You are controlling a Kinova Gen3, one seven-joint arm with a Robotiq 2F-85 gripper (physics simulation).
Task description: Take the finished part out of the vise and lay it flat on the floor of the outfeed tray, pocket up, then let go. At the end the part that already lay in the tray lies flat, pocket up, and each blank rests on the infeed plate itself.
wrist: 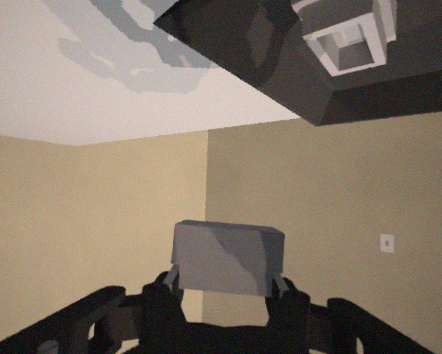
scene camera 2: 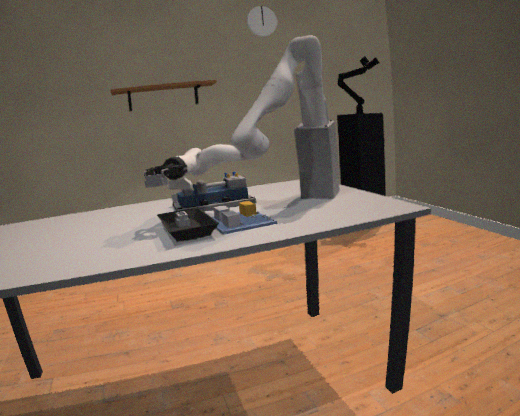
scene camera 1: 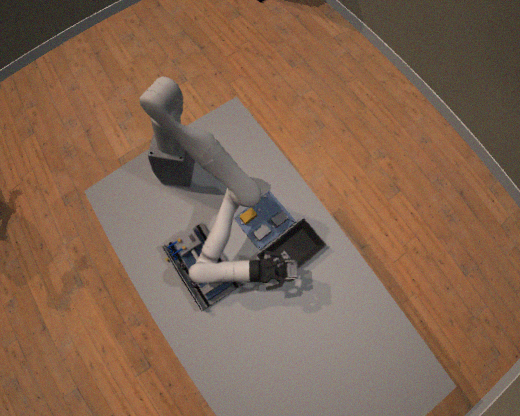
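Where they show: gripper, fingertip midpoint: (wrist: 224,281) (scene camera 2: 153,174) (scene camera 1: 295,269); arm's base, origin of the base link: (scene camera 2: 314,124) (scene camera 1: 169,142).
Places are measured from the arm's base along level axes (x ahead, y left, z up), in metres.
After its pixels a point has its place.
Observation:
My gripper (scene camera 1: 289,270) @[x 0.621, y 0.064, z -0.101 m] (scene camera 2: 156,177) @[x 0.621, y 0.064, z -0.101 m] (wrist: 224,281) @[x 0.621, y 0.064, z -0.101 m] is shut on the grey finished part (scene camera 1: 292,269) @[x 0.614, y 0.059, z -0.117 m] (scene camera 2: 155,182) @[x 0.621, y 0.076, z -0.124 m] (wrist: 225,257) @[x 0.605, y 0.043, z -0.124 m], high above the table beside the outfeed tray. A plain side faces the wrist camera; I cannot tell its pocket direction for sure. The dark outfeed tray (scene camera 1: 302,240) @[x 0.550, y 0.188, z -0.268 m] (scene camera 2: 192,233) @[x 0.562, y 0.232, z -0.256 m] (wrist: 385,101) @[x 0.555, y 0.230, z -0.251 m] holds another grey part (scene camera 2: 181,218) @[x 0.560, y 0.098, z -0.242 m] (wrist: 352,45) @[x 0.556, y 0.094, z -0.246 m], whose pocket shows facing up in the wrist view. Two grey blanks (scene camera 1: 262,232) @[x 0.426, y 0.081, z -0.235 m] (scene camera 1: 279,219) @[x 0.429, y 0.167, z -0.236 m] (scene camera 2: 230,218) @[x 0.438, y 0.202, z -0.243 m] (scene camera 2: 220,213) @[x 0.439, y 0.112, z -0.246 m] rest on the blue infeed plate (scene camera 1: 252,240) @[x 0.420, y 0.035, z -0.272 m] (scene camera 2: 255,224) @[x 0.369, y 0.217, z -0.271 m].
A yellow block (scene camera 1: 248,215) @[x 0.338, y 0.083, z -0.236 m] (scene camera 2: 247,208) @[x 0.348, y 0.113, z -0.245 m] also sits on the infeed plate. The blue vise (scene camera 1: 218,291) @[x 0.498, y -0.194, z -0.220 m] (scene camera 2: 215,196) @[x 0.377, y -0.125, z -0.237 m] stands across from the plate and tray, partly under my arm in the overhead view. The plate lies right beside the tray's wall.

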